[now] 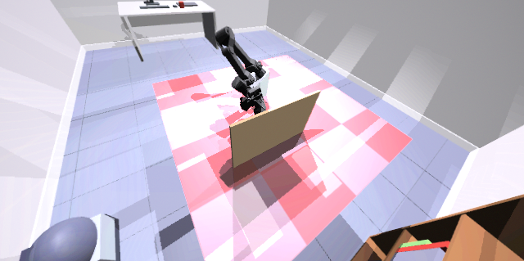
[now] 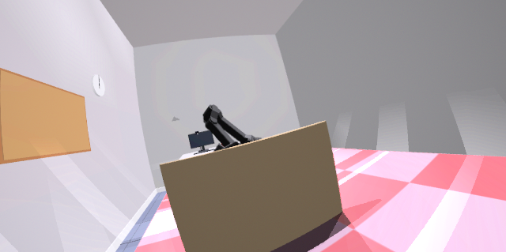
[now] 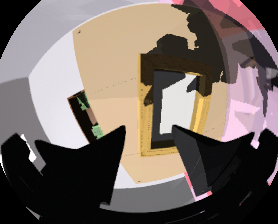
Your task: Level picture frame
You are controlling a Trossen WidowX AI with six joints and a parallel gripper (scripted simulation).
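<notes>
Right now my gripper tip is 5 cm short of the picture frame, 5 cm above it and 1 cm to the right of it. Round my gripper tip: wall panel 6 cm below, 6 cm ahead, 2 cm to the left.
</notes>
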